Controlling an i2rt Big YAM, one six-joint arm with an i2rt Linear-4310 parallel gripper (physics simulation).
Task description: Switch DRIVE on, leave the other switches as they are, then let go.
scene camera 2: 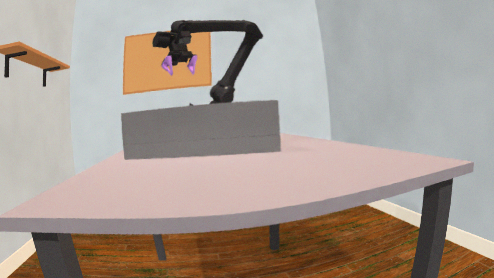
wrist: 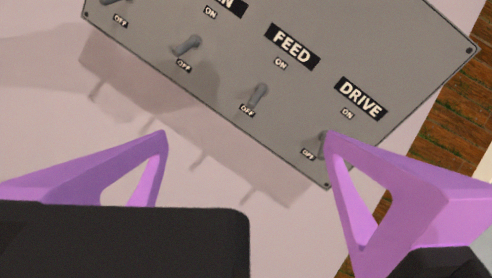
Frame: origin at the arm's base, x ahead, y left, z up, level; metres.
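Seen in the pictures: gripper, fingertip midpoint: [scene camera 2: 183, 74] [wrist: 246, 139].
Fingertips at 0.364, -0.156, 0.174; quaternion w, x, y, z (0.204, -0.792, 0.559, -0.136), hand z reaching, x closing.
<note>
Pixels of each thing's top centre, then the offset from my fingertips to it, as dx, dy, dz. "pt": a spot on its surface instead. Level surfaces: height alone.
- DRIVE switch, top centre: [wrist: 328, 149] +0.005, -0.115, -0.163
- FEED switch, top centre: [wrist: 257, 96] +0.037, +0.000, -0.163
- lever, surface spot: [wrist: 115, 1] pt +0.095, +0.228, -0.180
- pink table, surface height: dz -0.289
The grey switch panel [scene camera 2: 200, 127] [wrist: 400, 55] stands on the table, with its back to scene camera 2. In the wrist view the DRIVE switch [wrist: 321, 144] is at the panel's lower right corner. Its lever leans to the OFF side and is partly hidden by the right fingertip. The FEED switch [wrist: 258, 95] and the switch to its left [wrist: 187, 45] lean to OFF. Another lever [wrist: 115, 1] is cut off at the top left, beside an OFF label. My gripper [scene camera 2: 182, 74] [wrist: 246, 139] is open and empty, pointing down above the panel. Contact with the DRIVE lever cannot be told.
The pink table [scene camera 2: 280, 185] [wrist: 40, 115] carries the panel, whose shadow falls along its lower edge in the wrist view. An orange board [scene camera 2: 140, 65] hangs on the wall behind the arm. A wall shelf [scene camera 2: 37, 56] is at the far left. Wooden floor [wrist: 450, 115] shows beyond the table.
</note>
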